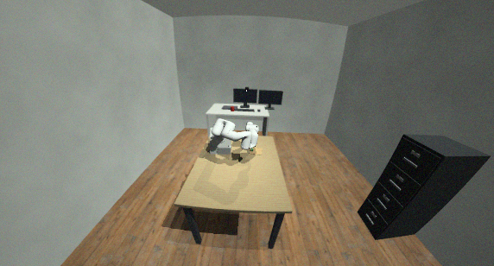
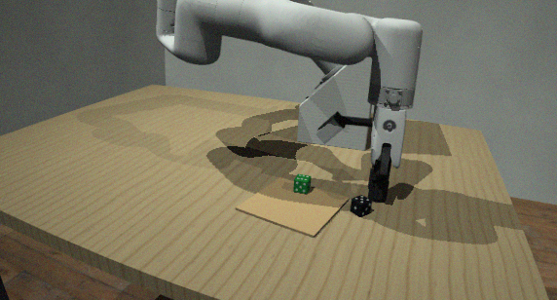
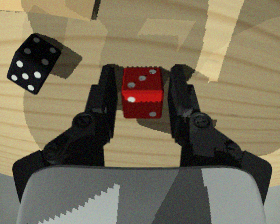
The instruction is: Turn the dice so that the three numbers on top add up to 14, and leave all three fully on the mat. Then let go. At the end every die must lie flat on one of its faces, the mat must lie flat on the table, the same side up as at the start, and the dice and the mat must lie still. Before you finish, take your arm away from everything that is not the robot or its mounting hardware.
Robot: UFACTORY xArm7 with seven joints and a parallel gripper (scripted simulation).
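The red die is 1 cm below my hand. Also, from my hand: green die: 13 cm to the right, 3 cm ahead; then black die: 7 cm ahead, 3 cm to the right, 1 cm below; then tan mat: 13 cm to the right, 8 cm ahead, 2 cm below.
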